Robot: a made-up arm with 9 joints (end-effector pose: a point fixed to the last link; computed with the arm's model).
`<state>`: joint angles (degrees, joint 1 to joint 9).
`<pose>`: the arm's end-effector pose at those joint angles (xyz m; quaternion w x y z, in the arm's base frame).
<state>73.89 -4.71 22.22 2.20 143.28 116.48 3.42 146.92 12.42</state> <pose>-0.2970 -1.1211 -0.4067 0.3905 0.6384 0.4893 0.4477</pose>
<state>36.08 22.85 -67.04 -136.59 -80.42 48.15 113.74 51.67 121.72</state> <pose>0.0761 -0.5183 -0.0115 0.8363 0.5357 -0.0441 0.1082</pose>
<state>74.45 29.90 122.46 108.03 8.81 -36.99 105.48 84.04 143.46</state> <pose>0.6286 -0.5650 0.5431 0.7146 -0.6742 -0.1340 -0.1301</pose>
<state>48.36 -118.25 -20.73 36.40 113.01 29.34 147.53 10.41 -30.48</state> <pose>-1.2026 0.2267 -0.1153 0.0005 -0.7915 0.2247 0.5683</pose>
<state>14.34 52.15 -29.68 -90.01 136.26 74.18 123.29 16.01 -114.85</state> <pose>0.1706 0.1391 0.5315 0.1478 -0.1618 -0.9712 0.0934</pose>
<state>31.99 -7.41 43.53 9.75 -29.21 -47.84 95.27 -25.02 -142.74</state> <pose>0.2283 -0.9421 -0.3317 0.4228 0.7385 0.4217 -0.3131</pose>
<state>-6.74 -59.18 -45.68 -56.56 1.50 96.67 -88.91 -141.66 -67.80</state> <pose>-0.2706 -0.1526 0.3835 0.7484 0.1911 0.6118 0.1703</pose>
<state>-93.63 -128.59 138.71 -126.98 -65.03 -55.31 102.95 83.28 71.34</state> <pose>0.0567 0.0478 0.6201 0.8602 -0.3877 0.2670 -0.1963</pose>
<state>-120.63 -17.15 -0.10 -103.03 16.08 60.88 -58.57 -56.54 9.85</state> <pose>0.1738 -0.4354 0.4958 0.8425 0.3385 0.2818 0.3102</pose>
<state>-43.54 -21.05 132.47 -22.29 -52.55 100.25 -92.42 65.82 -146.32</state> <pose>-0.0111 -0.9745 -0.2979 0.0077 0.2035 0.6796 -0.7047</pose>
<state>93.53 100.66 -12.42 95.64 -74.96 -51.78 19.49 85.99 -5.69</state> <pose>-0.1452 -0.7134 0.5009 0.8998 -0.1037 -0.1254 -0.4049</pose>
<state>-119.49 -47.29 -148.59 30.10 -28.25 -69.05 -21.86 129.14 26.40</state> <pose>0.2366 -0.9502 0.2568 0.9153 0.1968 -0.2787 -0.2138</pose>
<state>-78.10 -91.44 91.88 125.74 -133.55 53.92 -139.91 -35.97 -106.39</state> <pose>-0.4848 0.5458 0.1084 0.8231 0.0447 -0.5232 -0.2165</pose>
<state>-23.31 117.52 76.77 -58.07 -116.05 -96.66 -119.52 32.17 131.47</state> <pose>0.8289 -0.1535 -0.5007 0.5449 -0.0085 -0.4797 0.6877</pose>
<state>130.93 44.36 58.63 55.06 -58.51 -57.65 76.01 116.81 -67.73</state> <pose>0.3180 -0.5217 0.4052 0.4557 0.3134 -0.8308 0.0625</pose>
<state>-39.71 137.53 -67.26 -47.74 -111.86 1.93 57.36 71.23 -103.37</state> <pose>0.6079 0.0928 -0.1139 0.3455 -0.6383 -0.2381 0.6454</pose>
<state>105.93 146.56 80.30 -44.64 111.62 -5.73 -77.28 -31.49 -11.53</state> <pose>-0.2551 -0.0302 0.3247 0.3464 -0.9158 -0.1470 -0.1407</pose>
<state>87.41 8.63 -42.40 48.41 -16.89 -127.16 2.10 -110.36 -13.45</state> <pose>-0.3948 -0.8759 -0.1106 0.1037 0.2963 -0.1203 -0.9418</pose>
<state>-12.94 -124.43 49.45 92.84 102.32 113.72 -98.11 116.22 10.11</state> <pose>-0.0990 0.7324 0.0972 0.1312 0.0052 0.1686 -0.9769</pose>
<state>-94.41 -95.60 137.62 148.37 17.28 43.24 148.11 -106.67 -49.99</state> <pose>-0.2399 -1.2262 0.4657 0.1878 0.4810 -0.2377 0.8227</pose>
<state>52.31 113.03 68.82 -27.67 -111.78 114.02 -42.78 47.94 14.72</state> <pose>0.7278 -0.1978 0.3854 0.3204 0.1205 -0.8961 -0.2824</pose>
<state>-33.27 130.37 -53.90 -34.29 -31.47 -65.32 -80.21 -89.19 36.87</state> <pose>0.6148 0.1486 -0.2844 0.2506 -0.8765 -0.0937 -0.4003</pose>
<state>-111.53 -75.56 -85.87 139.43 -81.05 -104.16 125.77 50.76 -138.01</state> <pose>0.1621 -0.2859 0.2227 0.4788 0.3653 0.5101 0.6141</pose>
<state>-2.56 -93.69 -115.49 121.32 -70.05 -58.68 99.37 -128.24 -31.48</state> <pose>-0.0040 -0.0295 0.4608 0.1502 -0.4035 0.8374 0.3367</pose>
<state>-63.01 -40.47 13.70 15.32 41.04 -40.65 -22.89 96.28 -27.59</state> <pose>-0.3255 -0.4326 0.9064 0.7487 -0.0342 -0.3821 -0.5405</pose>
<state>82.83 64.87 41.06 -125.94 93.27 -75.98 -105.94 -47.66 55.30</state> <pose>-0.1348 -0.5353 -0.3957 0.1329 -0.8449 -0.3599 -0.3729</pose>
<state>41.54 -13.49 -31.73 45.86 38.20 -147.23 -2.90 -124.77 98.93</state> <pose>-0.5712 -0.7759 -0.1200 0.3162 -0.0693 0.5214 -0.7895</pose>
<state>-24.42 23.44 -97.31 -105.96 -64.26 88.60 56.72 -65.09 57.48</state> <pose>0.0170 -0.6493 -0.0855 0.2179 -0.0625 -0.5740 -0.7869</pose>
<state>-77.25 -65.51 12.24 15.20 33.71 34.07 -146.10 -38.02 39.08</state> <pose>-0.4655 -0.4713 0.7943 0.2268 0.7998 0.4579 -0.3149</pose>
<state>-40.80 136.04 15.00 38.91 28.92 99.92 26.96 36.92 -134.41</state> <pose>0.6658 -0.1985 -0.4833 0.1494 0.6321 -0.0070 -0.7603</pose>
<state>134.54 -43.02 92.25 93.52 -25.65 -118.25 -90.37 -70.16 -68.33</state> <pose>0.9687 -0.8206 0.5870 0.3309 0.7497 0.4348 0.3734</pose>
